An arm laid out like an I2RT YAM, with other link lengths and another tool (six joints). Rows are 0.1 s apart.
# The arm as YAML. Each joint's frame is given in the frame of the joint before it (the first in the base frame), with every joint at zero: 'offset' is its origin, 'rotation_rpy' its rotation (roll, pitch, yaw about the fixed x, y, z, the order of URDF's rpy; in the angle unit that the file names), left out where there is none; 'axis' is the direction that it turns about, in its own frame. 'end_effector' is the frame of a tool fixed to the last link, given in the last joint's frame.
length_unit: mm
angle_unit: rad
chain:
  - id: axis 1
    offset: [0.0, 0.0, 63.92]
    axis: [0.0, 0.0, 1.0]
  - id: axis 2
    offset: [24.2, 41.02, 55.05]
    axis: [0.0, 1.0, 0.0]
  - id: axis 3
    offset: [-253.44, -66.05, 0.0]
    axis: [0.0, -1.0, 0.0]
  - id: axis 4
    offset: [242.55, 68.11, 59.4]
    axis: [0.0, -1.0, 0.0]
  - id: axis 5
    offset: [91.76, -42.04, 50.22]
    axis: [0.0, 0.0, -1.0]
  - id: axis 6
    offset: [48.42, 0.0, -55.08]
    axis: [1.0, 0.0, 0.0]
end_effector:
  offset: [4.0, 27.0, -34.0]
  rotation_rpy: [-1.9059, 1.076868, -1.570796]
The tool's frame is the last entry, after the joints.
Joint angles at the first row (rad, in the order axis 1, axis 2, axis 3, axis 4, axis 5, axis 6):
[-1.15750 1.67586 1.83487 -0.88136 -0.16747 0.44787]
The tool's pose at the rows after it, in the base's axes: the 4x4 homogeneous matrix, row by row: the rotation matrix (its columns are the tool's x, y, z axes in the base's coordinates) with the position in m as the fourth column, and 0 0 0 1 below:
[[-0.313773 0.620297 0.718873 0.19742], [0.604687 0.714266 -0.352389 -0.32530], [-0.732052 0.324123 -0.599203 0.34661], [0 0 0 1]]
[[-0.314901 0.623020 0.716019 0.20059], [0.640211 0.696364 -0.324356 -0.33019], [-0.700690 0.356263 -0.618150 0.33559], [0 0 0 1]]
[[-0.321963 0.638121 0.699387 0.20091], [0.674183 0.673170 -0.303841 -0.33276], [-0.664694 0.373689 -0.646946 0.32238], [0 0 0 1]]
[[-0.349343 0.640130 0.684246 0.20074], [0.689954 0.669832 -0.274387 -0.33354], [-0.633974 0.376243 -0.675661 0.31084], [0 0 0 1]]
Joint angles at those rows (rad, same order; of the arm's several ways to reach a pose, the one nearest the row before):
[-1.15740 1.71832 1.83399 -0.87348 -0.20834 0.44850]
[-1.15668 1.75055 1.83632 -0.88652 -0.21777 0.46251]
[-1.15808 1.76957 1.81895 -0.89806 -0.21045 0.46886]
[-1.15815 1.78697 1.80729 -0.91283 -0.20835 0.44963]

